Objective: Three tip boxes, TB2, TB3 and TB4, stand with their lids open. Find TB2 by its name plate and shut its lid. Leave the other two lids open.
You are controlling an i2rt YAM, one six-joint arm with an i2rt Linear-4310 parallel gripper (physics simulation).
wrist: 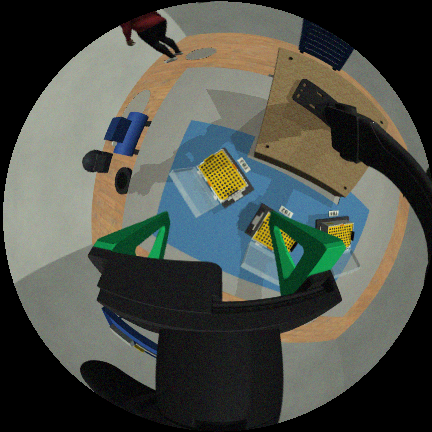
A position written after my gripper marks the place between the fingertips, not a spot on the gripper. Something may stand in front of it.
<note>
I see my gripper (218, 216), a tip box (218, 170), a clear lid (195, 192) and a clear lid (256, 259).
</note>
